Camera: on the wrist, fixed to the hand. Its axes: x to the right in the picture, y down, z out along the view.
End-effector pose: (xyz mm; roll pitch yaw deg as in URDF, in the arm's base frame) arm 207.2 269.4 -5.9 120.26 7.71 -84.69
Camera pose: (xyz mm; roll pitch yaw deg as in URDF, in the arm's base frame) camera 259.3 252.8 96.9 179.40 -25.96 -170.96
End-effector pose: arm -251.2 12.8 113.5 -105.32 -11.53 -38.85
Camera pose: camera -308.8 -82.2 78.4 -25.09 68.57 19.96
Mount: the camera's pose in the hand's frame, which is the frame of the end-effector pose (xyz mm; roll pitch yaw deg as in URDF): 7.4 65.1 -96.3 7.93 -33.53 90.05
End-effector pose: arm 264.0 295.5 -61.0 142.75 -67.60 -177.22
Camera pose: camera 368.7 294.1 -9.9 -104.40 -1.38 89.32
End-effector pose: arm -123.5 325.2 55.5 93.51 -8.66 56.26
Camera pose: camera -202.0 373.6 126.7 -157.80 -52.09 -45.09
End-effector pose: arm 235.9 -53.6 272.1 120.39 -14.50 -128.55
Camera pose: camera 287.0 -69.9 375.5 -155.96 -25.18 134.42
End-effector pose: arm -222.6 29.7 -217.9 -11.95 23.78 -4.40
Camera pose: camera -255.8 76.1 -319.4 33.30 -19.69 76.58
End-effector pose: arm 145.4 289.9 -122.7 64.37 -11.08 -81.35
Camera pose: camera 259.7 303.3 -104.6 -117.01 -76.39 134.38
